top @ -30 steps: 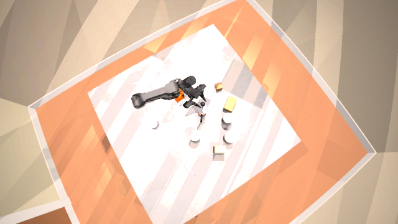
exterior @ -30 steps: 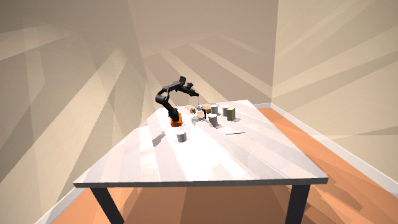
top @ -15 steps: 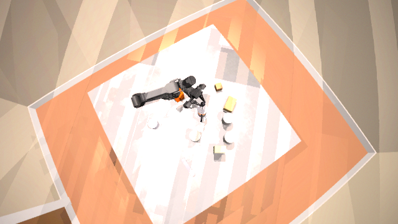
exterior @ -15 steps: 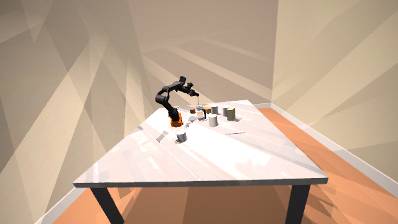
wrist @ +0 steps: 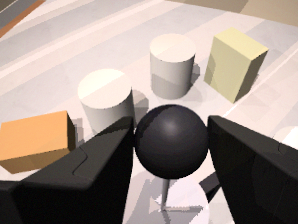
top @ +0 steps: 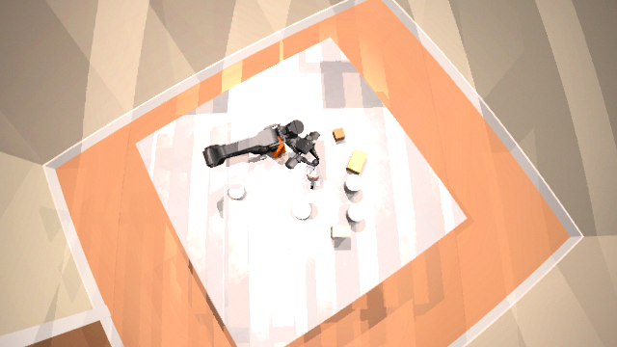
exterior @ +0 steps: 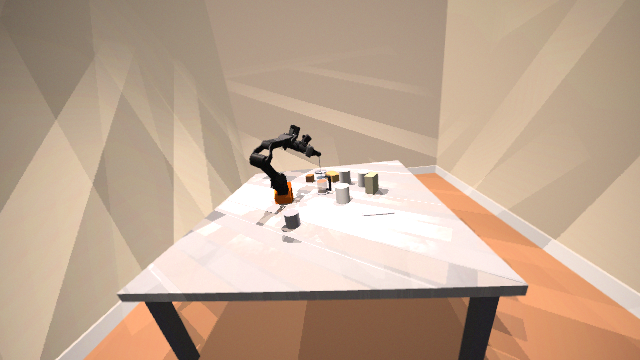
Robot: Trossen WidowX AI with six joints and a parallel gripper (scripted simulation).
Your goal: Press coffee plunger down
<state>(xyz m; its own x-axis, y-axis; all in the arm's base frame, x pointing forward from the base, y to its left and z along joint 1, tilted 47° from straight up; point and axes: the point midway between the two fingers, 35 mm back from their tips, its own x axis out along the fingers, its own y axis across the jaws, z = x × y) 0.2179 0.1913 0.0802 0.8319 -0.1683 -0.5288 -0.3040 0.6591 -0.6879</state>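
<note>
My gripper tip is 1 cm to the left of the coffee press and 13 cm above it. Also, from my gripper tip: grey cylinder 15 cm behind, 36 cm to the right, 22 cm below; then orange block 6 cm ahead, 22 cm to the left, 23 cm below; then pale yellow block 29 cm ahead, 6 cm to the right, 20 cm below.
</note>
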